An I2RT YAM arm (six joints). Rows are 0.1 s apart.
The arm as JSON. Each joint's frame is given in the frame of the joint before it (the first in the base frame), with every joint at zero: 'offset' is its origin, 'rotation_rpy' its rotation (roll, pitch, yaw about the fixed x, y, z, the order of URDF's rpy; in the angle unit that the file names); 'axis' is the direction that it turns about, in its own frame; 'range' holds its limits. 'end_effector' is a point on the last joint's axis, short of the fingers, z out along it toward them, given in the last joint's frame.
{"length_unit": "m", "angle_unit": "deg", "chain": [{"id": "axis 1", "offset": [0.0, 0.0, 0.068], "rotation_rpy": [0.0, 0.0, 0.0], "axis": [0.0, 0.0, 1.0], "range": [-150.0, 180.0]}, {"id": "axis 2", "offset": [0.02, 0.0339, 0.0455], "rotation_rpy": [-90.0, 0.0, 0.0], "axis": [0.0, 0.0, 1.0], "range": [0.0, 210.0]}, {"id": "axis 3", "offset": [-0.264, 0.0, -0.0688], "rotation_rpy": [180.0, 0.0, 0.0], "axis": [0.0, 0.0, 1.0], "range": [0.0, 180.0]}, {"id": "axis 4", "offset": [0.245, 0.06, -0.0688], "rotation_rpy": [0.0, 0.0, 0.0], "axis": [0.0, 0.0, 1.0], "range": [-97.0, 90.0]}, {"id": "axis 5", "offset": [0.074, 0.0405, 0.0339], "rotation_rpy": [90.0, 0.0, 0.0], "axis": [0.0, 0.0, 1.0], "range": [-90.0, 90.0]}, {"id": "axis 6", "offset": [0.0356, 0.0, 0.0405], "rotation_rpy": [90.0, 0.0, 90.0], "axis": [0.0, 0.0, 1.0], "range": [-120.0, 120.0]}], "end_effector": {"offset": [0.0, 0.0, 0.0], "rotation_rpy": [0.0, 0.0, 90.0]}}
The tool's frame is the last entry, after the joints.
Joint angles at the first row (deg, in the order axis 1, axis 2, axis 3, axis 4, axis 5, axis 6):
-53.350, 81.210, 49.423, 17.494, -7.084, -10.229
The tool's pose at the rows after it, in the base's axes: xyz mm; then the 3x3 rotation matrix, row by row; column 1 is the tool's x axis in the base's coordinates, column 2 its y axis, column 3 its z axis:
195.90 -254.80 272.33; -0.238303 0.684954 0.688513; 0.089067 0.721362 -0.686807; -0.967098 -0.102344 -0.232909
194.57 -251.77 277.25; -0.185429 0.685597 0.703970; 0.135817 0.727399 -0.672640; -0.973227 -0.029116 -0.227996
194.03 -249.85 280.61; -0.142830 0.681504 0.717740; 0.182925 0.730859 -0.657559; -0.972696 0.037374 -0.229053
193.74 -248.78 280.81; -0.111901 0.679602 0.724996; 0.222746 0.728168 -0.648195; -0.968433 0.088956 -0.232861
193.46 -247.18 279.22; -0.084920 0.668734 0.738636; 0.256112 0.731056 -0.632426; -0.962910 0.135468 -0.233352
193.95 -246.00 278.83; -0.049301 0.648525 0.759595; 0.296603 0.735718 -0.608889; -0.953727 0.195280 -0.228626
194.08 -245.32 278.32; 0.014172 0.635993 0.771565; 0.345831 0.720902 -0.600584; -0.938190 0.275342 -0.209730
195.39 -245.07 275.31; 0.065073 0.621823 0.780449; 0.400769 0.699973 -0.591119; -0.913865 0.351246 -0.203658
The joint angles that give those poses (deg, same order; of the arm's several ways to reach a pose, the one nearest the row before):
-53.349, 80.081, 48.899, 17.572, -8.187, -8.016
-53.350, 79.015, 49.096, 16.557, -9.397, -3.934
-53.350, 78.386, 49.436, 15.476, -10.563, -0.315
-53.350, 78.147, 49.405, 15.008, -11.229, 2.523
-53.349, 77.942, 48.903, 15.215, -12.420, 4.979
-53.349, 77.879, 48.670, 15.567, -14.237, 8.155
-53.351, 77.860, 48.050, 17.263, -15.101, 13.038
-53.198, 78.251, 47.489, 18.548, -15.712, 17.670

